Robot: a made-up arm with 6 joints.
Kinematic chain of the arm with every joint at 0, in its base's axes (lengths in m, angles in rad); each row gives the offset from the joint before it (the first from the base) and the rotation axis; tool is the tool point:
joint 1: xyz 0 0 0.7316 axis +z
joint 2: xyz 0.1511 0 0 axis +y
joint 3: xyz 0 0 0.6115 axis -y
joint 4: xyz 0 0 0.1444 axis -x
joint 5: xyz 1.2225 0 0 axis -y
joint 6: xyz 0.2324 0 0 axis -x
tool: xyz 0 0 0
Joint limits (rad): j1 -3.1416..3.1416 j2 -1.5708..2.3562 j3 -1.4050..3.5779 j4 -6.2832..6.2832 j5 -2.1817..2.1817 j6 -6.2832..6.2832
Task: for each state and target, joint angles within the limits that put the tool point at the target. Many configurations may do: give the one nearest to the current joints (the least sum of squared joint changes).
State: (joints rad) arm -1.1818 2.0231 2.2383 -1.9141 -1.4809 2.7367
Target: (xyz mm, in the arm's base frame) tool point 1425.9 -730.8 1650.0
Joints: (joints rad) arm -0.6086 1.6651 2.3576 -1.9190 -1.4076 2.7367
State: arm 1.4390 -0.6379 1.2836 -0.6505 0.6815 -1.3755
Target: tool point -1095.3 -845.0 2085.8
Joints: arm 0.6032 -0.8278 1.4162 -0.5739 0.6320 -1.3755
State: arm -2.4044 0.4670 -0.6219 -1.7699 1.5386 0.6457
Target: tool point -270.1 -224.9 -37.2
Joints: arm -1.8417 0.7563 -1.0654 -2.0963 1.4715 0.6457
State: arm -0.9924 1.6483 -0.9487 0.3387 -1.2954 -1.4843
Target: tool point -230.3 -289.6 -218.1
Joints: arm -1.7810 1.1790 -0.6919 0.7926 -1.4776 -1.4843
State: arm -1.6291 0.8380 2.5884 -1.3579 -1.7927 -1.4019
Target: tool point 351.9 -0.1 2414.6
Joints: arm -0.7141 0.6647 2.3575 -1.4399 -1.5615 -1.4019
